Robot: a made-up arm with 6 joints. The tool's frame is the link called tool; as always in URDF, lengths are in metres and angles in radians. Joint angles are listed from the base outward. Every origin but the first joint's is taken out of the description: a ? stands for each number. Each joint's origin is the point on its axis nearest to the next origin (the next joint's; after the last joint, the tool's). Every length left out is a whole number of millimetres.
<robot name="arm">
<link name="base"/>
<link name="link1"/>
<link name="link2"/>
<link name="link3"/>
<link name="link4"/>
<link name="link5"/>
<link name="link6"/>
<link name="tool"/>
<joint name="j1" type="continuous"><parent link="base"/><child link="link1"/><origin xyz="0.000 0.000 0.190" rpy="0.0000 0.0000 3.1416"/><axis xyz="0 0 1"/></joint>
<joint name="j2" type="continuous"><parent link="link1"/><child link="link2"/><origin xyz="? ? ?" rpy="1.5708 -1.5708 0.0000"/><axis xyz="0 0 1"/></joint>
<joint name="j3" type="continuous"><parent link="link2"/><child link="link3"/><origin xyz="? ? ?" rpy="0.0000 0.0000 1.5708"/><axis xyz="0 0 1"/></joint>
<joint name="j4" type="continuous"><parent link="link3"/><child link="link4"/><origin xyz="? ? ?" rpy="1.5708 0.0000 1.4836"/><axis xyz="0 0 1"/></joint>
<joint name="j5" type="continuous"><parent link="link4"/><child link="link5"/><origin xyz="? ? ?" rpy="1.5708 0.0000 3.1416"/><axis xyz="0 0 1"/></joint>
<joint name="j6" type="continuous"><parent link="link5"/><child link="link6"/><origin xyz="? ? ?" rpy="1.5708 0.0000 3.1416"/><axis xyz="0 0 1"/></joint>
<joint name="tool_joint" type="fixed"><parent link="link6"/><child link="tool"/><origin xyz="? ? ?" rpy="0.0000 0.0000 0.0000"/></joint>
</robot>
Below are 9 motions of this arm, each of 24 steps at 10 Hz.
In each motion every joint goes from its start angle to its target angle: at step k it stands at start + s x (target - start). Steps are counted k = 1, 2, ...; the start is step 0. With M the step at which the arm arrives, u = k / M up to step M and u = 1 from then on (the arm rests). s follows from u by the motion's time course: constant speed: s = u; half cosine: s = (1 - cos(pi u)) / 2; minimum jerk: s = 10 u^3 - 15 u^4 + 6 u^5.
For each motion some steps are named. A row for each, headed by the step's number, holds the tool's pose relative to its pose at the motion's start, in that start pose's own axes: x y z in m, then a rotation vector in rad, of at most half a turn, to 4 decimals.
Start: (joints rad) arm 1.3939 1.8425 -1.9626 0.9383 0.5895 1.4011
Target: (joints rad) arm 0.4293 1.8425 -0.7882 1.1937 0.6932 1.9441
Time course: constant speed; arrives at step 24
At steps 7, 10, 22, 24:
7: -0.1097 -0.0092 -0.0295 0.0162 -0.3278 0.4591
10: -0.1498 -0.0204 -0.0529 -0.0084 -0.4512 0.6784
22: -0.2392 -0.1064 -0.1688 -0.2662 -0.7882 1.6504
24: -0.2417 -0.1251 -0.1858 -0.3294 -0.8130 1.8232

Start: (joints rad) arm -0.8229 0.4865 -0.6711 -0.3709 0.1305 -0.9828
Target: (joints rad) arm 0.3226 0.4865 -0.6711 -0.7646 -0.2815 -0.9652
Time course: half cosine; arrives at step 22
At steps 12, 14, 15, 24:
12: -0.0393 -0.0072 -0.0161 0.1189 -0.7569 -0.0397
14: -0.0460 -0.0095 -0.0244 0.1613 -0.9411 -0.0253
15: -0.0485 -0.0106 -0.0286 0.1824 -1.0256 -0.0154
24: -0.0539 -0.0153 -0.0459 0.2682 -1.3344 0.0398

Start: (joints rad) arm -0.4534 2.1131 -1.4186 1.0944 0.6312 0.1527
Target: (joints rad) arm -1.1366 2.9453 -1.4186 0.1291 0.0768 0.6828
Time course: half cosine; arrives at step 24
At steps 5, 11, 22, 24:
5: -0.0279 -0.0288 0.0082 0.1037 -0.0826 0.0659
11: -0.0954 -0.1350 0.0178 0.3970 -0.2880 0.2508
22: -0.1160 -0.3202 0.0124 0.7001 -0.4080 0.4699
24: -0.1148 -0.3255 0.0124 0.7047 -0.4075 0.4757

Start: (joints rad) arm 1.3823 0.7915 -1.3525 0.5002 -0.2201 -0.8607
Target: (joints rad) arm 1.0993 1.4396 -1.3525 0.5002 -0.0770 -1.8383
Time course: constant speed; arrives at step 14
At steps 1, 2, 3, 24:
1: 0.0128 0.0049 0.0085 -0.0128 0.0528 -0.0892
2: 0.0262 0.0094 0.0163 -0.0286 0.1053 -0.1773
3: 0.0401 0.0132 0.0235 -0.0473 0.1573 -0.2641
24: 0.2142 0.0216 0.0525 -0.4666 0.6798 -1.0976

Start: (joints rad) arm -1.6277 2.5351 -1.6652 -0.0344 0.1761 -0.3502
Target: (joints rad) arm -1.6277 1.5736 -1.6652 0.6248 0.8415 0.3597
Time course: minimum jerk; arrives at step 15
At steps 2, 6, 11, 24:
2: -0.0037 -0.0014 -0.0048 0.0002 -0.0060 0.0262
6: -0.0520 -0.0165 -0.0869 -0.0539 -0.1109 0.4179
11: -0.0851 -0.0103 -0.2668 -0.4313 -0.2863 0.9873
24: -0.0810 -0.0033 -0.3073 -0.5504 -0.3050 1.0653

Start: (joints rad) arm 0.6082 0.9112 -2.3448 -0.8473 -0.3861 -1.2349
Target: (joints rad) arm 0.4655 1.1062 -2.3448 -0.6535 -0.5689 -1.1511
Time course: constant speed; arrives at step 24
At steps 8, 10, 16, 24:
8: -0.0169 0.0200 0.0025 0.0011 -0.0364 0.0617
10: -0.0208 0.0252 0.0028 0.0008 -0.0442 0.0771
16: -0.0317 0.0411 0.0028 -0.0010 -0.0646 0.1231
24: -0.0444 0.0629 0.0009 -0.0055 -0.0843 0.1836

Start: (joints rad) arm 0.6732 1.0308 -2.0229 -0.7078 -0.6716 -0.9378
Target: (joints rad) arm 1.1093 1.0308 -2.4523 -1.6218 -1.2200 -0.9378
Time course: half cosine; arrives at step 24
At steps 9, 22, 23, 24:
9: -0.0086 -0.0333 0.0030 0.2026 -0.2277 -0.1591
22: -0.0065 -0.0839 -0.0192 0.5345 -0.6252 -0.5593
23: -0.0061 -0.0844 -0.0198 0.5384 -0.6315 -0.5673
24: -0.0060 -0.0846 -0.0201 0.5397 -0.6336 -0.5700

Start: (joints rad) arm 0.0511 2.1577 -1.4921 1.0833 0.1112 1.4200
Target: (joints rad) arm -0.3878 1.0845 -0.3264 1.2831 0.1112 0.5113
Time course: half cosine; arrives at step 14
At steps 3, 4, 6, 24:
3: -0.0090 0.0096 -0.0263 -0.0259 -0.0275 -0.0482
4: -0.0164 0.0143 -0.0455 -0.0434 -0.0486 -0.0830
6: -0.0377 0.0171 -0.0935 -0.0820 -0.1058 -0.1700
24: -0.1152 -0.0462 -0.2073 -0.1482 -0.3069 -0.4240

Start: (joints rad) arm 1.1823 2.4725 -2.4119 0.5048 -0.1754 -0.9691
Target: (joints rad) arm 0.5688 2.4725 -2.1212 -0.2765 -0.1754 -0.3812
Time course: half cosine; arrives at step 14
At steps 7, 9, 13, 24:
7: 0.0834 -0.0984 -0.0132 0.1489 0.2247 -0.1339
9: 0.1170 -0.1399 -0.0317 0.2037 0.3331 -0.1746
13: 0.1557 -0.1883 -0.0650 0.2656 0.4759 -0.2081
24: 0.1574 -0.1905 -0.0668 0.2684 0.4827 -0.2091

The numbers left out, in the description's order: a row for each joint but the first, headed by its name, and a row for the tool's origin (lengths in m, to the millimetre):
j2: 0.000 0.000 0.000
j3: 0.029 -0.212 0.000
j4: 0.172 -0.030 0.000
j5: 0.000 0.000 0.000
j6: 0.000 0.066 0.000
tool: 0.000 0.000 0.000

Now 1 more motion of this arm.
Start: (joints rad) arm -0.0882 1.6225 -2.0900 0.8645 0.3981 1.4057
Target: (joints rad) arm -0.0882 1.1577 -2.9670 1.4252 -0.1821 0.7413
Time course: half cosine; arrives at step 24
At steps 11, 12, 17, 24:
11: 0.1063 0.0977 -0.1152 -0.7062 0.3400 -0.1759
12: 0.1195 0.1066 -0.1388 -0.8105 0.3829 -0.1893
17: 0.1662 0.1240 -0.2606 -1.2770 0.5630 -0.1955
24: 0.1810 0.1149 -0.3419 -1.5488 0.6670 -0.1475

